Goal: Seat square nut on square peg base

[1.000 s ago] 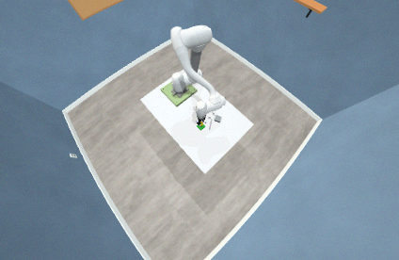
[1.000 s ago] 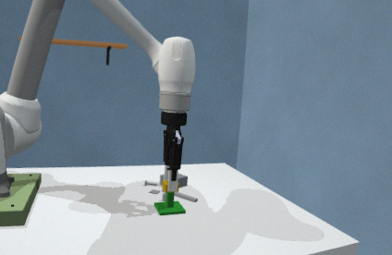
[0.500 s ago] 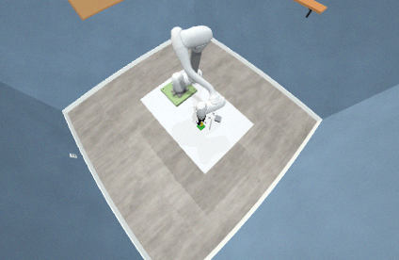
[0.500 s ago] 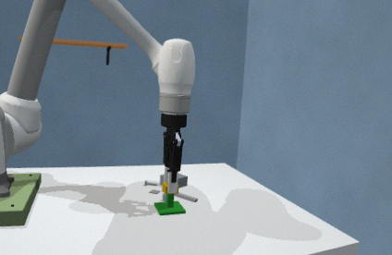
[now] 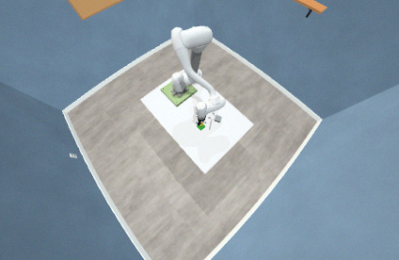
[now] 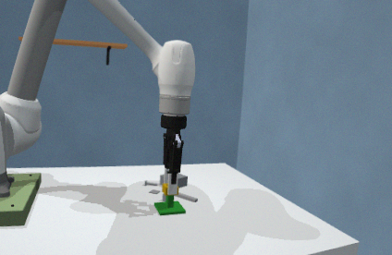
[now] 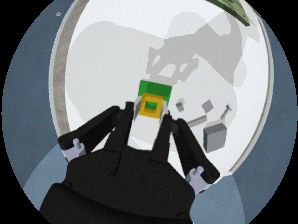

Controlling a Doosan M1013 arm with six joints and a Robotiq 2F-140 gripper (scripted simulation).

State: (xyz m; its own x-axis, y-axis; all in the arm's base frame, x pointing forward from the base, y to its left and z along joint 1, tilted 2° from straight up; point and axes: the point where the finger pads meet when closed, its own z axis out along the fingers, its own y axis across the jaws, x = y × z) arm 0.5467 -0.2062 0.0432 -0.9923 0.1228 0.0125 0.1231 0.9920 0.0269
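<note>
The thin grey bar lies 9 cm to the left of my hand, 9 cm below it and 8 cm ahead of it. Round my hand: small screw 23 cm to the left, 8 cm below, 1 cm ahead; grey block 21 cm to the left, 10 cm ahead, 7 cm below.
</note>
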